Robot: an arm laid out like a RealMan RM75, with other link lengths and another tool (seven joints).
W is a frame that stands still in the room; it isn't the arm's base.
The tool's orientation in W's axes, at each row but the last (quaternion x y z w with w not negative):
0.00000 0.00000 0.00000 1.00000
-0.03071 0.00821 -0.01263 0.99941
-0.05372 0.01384 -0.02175 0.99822
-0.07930 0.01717 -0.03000 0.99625
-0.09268 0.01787 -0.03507 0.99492
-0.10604 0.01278 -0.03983 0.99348
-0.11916 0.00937 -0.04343 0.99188
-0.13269 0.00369 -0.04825 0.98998
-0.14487 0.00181 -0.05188 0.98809
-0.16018 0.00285 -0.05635 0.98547
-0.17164 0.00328 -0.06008 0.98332
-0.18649 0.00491 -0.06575 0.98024
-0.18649 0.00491 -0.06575 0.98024
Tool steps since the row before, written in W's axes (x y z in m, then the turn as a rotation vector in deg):
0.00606 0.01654 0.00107 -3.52 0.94 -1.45
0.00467 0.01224 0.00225 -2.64 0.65 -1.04
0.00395 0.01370 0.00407 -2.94 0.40 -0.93
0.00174 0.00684 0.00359 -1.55 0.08 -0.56
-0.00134 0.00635 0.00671 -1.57 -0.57 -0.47
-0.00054 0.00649 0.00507 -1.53 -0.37 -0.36
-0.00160 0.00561 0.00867 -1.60 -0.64 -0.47
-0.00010 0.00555 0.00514 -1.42 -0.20 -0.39
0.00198 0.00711 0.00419 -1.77 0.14 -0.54
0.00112 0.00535 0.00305 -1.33 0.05 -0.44
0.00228 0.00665 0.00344 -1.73 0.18 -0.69
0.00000 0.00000 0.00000 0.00 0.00 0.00
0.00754 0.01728 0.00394 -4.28 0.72 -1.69
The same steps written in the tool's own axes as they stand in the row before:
0.00606 0.01654 0.00107 -3.52 0.94 -1.45
0.00432 0.01219 0.00307 -2.64 0.65 -1.04
0.00323 0.01333 0.00562 -2.93 0.37 -0.97
0.00120 0.00627 0.00468 -1.53 0.08 -0.60
-0.00199 0.00489 0.00770 -1.51 -0.58 -0.63
-0.00116 0.00521 0.00630 -1.49 -0.40 -0.48
-0.00216 0.00324 0.00970 -1.53 -0.64 -0.65
-0.00061 0.00397 0.00641 -1.40 -0.22 -0.46
0.00128 0.00577 0.00609 -1.78 0.11 -0.51
0.00055 0.00420 0.00461 -1.33 0.04 -0.43
0.00152 0.00531 0.00554 -1.75 0.20 -0.64
0.00000 0.00000 0.00000 0.00 0.00 0.00
0.00527 0.01544 0.01023 -4.36 0.74 -1.46

